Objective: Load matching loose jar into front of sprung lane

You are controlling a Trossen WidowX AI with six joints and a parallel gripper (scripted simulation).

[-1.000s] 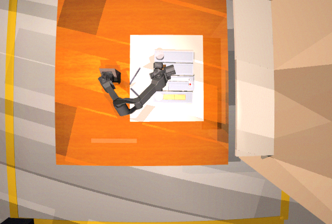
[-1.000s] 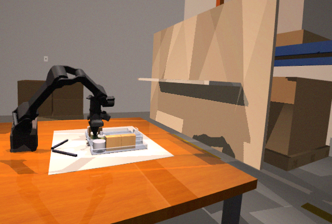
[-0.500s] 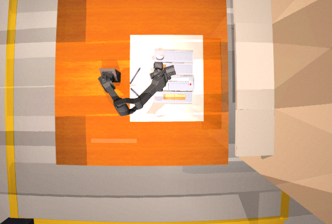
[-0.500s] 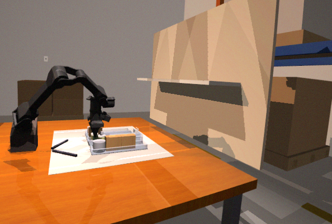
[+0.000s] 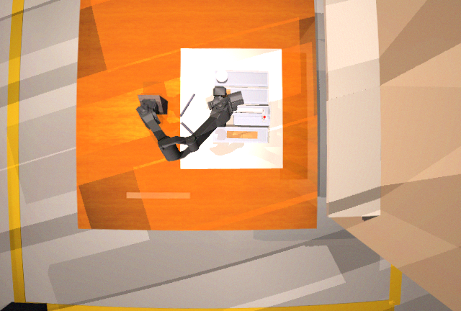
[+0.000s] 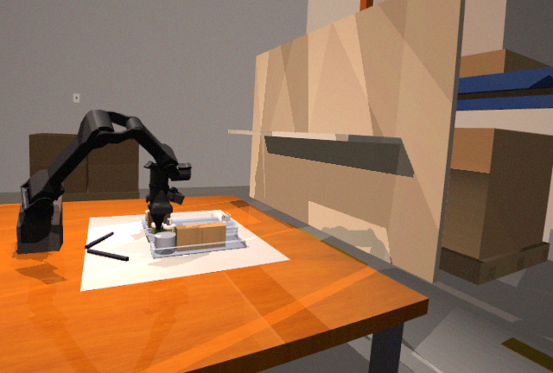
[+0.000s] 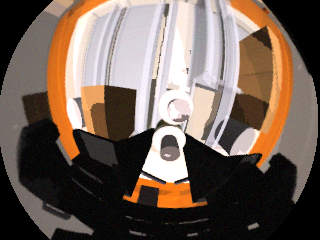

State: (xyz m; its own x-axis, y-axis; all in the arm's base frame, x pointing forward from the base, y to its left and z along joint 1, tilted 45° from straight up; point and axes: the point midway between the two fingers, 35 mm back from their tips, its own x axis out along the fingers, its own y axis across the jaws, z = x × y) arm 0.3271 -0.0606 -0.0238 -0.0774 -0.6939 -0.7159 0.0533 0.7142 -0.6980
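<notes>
My gripper tip is 140 mm short of the rack, 30 mm to the left of it and 20 mm above it.
</notes>
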